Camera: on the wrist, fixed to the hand. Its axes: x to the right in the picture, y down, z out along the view.
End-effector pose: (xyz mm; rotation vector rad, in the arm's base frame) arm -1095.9 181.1 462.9 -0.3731 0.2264 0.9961
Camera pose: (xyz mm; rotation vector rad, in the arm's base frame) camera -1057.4 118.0 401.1 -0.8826 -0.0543 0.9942
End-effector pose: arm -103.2 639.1 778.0 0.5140 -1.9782 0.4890
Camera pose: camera -13.3 641.9 812.7 0.2120 -1.9730 -0.0955
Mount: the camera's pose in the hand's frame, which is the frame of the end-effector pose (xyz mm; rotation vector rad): -6.7 -51.0 -81.5 -0.5518 0.0119 -0.0540
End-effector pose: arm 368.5 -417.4 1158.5 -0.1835 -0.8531 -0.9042
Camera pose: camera 374.6 -484.1 1089.2 -0.6343 -0.5825 -1.1766
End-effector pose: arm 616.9 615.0 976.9 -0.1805 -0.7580 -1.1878
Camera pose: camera 606.3 559.0 899.2 -0.6111 -0.4106 -1.4285
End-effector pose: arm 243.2 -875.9 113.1 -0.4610 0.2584 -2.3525
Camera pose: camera 184.0 -829.9 52.5 -0.7178 0.9212 -2.3171
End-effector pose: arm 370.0 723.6 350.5 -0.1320 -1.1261 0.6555
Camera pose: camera 460.4 696.9 330.2 -0.5730 -1.2720 0.2812
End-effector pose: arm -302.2 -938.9 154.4 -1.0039 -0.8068 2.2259
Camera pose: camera -221.6 -886.3 149.8 -1.2175 -1.4713 1.9852
